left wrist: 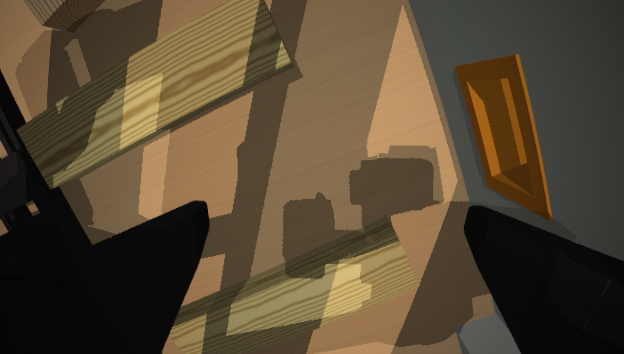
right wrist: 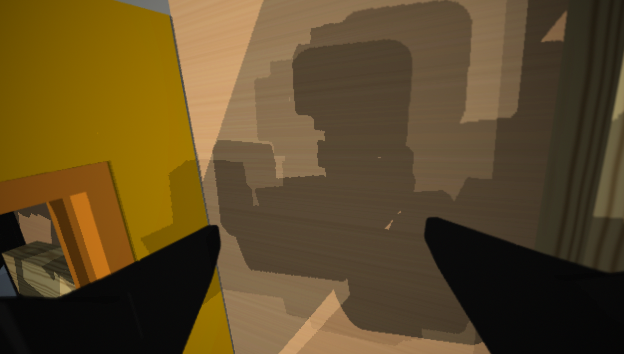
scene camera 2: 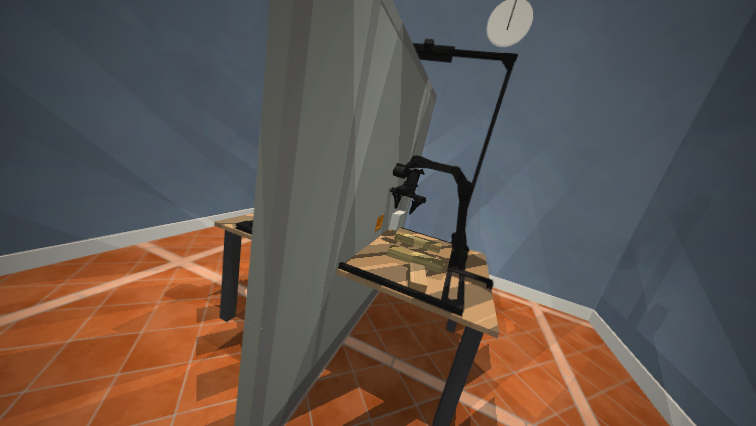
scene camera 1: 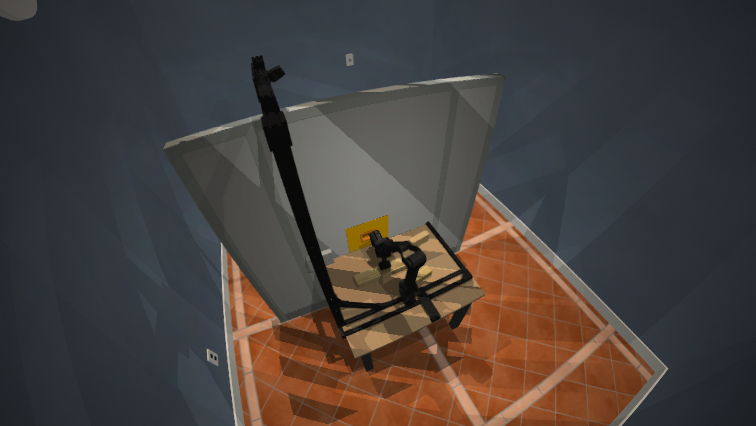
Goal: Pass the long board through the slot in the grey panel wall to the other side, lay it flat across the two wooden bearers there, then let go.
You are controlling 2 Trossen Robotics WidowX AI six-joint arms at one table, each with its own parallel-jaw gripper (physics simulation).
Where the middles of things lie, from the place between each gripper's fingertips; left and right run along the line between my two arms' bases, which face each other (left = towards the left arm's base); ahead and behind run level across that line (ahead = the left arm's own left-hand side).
Labels:
My right hand is 110 mm to the right of the yellow slot surround (scene camera 1: 353,234), 80 mm below it and 20 mm past it. Also, from my right hand: orange-framed slot (left wrist: 495,92) 130 mm to the left, 60 mm above, 20 mm behind.
My left gripper is now 14 cm to the left of the orange-framed slot, 10 cm above it and 3 cm past it. Also, from my left hand: yellow slot surround 16 cm to the right, 9 cm below, 3 cm behind.

